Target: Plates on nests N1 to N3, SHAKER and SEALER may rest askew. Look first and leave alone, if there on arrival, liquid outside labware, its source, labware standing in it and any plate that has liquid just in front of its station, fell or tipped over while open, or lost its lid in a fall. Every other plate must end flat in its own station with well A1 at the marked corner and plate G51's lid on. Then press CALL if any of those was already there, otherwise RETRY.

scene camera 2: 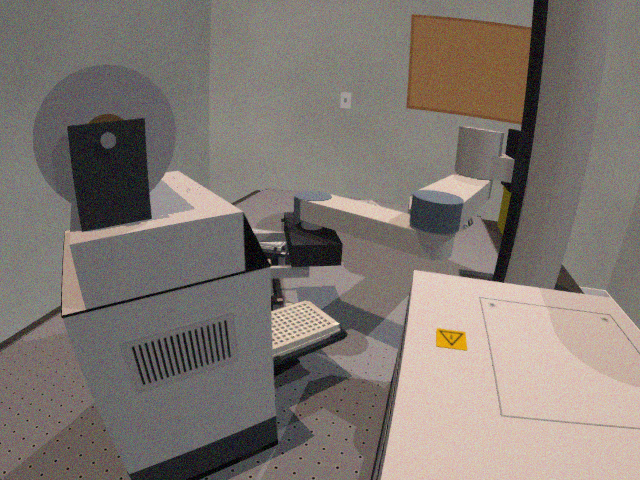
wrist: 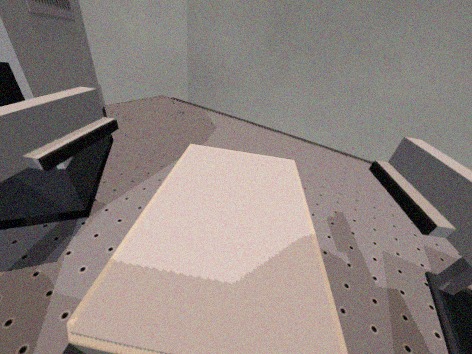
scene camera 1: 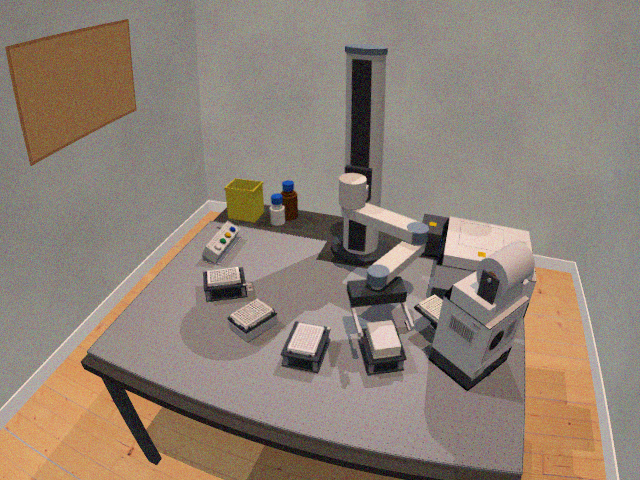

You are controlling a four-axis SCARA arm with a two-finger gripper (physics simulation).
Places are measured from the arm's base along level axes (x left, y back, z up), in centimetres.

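Pixels of known places: gripper, fingertip midpoint: (wrist: 244, 129) (scene camera 1: 386, 331); arm's base, link origin: (scene camera 1: 360, 248).
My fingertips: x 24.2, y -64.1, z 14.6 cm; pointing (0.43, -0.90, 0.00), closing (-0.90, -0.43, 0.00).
Note:
Ahead of a thing's pixels: the offset from my fingertips to its top centre. "pt": to the spot under its first point.
A tall white plate with a blank top @[dx -1.0, dy +2.1, dz -3.3 cm] (scene camera 1: 383, 335) (wrist: 220, 215) sits on a dark nest @[pt dx +1.6, dy -2.7, dz -12.8 cm] (scene camera 1: 385, 366) at the front right of the middle. My gripper (scene camera 1: 385, 330) (wrist: 244, 129) is open, one finger out to each side of that plate, touching neither side. White well plates stand on the nest to its left (scene camera 1: 306, 338), on a grey block station @[pt dx -46.1, dy +2.5, dz -6.3 cm] (scene camera 1: 252, 311) and on the far-left nest @[pt dx -64.9, dy +16.6, dz -6.0 cm] (scene camera 1: 223, 276). Another well plate @[dx +14.6, dy +18.2, dz -2.1 cm] (scene camera 1: 430, 305) (scene camera 2: 302, 322) lies beside the sealer-like machine @[dx +29.1, dy +7.0, dz +32.3 cm] (scene camera 1: 473, 325) (scene camera 2: 175, 361), partly hidden by it. Plate names and corner marks are unreadable.
A button panel @[dx -80.4, dy +42.5, dz -4.9 cm] (scene camera 1: 222, 241) with coloured buttons lies at the back left. A yellow bin @[pt dx -82.4, dy +70.6, dz -3.2 cm] (scene camera 1: 244, 200), a white bottle @[dx -67.2, dy +74.6, dz -6.8 cm] (scene camera 1: 277, 210) and a brown bottle @[dx -64.2, dy +81.6, dz -2.7 cm] (scene camera 1: 290, 204) stand behind it. A large white instrument @[dx +30.8, dy +49.1, dz +8.8 cm] (scene camera 1: 485, 240) (scene camera 2: 516, 361) stands at the back right.

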